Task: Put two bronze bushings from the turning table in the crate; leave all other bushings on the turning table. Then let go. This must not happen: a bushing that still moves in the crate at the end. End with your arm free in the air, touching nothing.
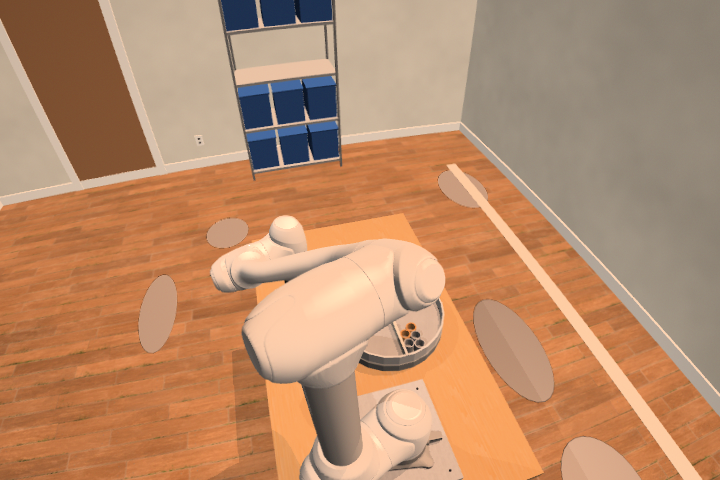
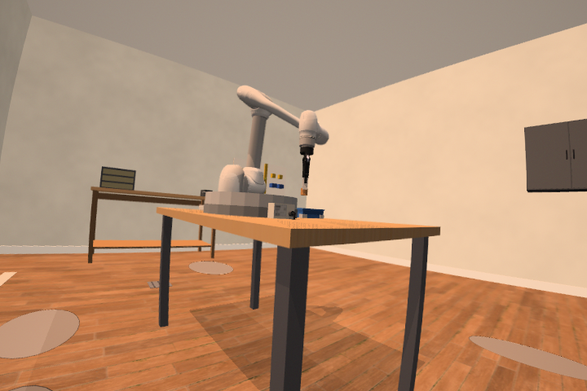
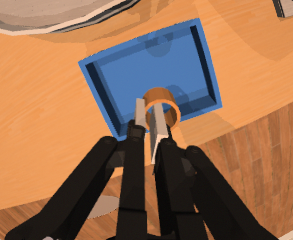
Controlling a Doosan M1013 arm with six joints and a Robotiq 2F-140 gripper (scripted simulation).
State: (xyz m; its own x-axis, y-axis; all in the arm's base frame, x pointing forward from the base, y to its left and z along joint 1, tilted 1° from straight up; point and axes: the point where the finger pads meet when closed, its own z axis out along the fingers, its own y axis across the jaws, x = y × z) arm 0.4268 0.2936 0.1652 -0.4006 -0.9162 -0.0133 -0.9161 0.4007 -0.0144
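My gripper is now 10 mm past the crate, 10 mm to the right of it and 160 mm above it. The rest, counted from my hand: round grey turning table: 60 mm ahead, 320 mm to the right, 130 mm below.
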